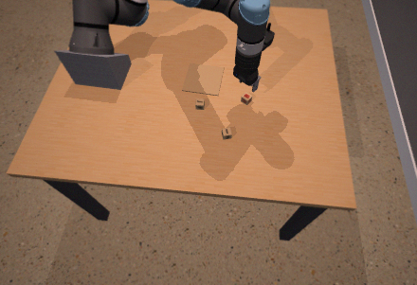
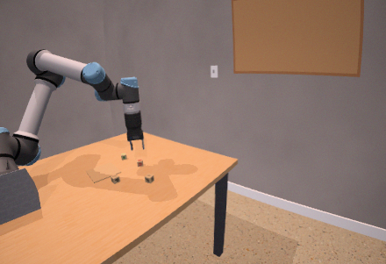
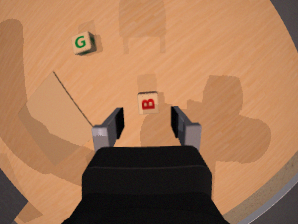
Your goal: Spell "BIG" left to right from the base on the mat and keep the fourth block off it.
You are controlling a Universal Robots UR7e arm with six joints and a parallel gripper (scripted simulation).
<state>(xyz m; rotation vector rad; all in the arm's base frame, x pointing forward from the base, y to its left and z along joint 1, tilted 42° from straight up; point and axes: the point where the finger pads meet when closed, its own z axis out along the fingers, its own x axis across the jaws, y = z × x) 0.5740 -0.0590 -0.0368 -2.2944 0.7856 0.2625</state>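
Now: hand 9 cm above the B block. From my hand the other things lie so: tan mat: 17 cm behind, 11 cm below, 8 cm to the left.
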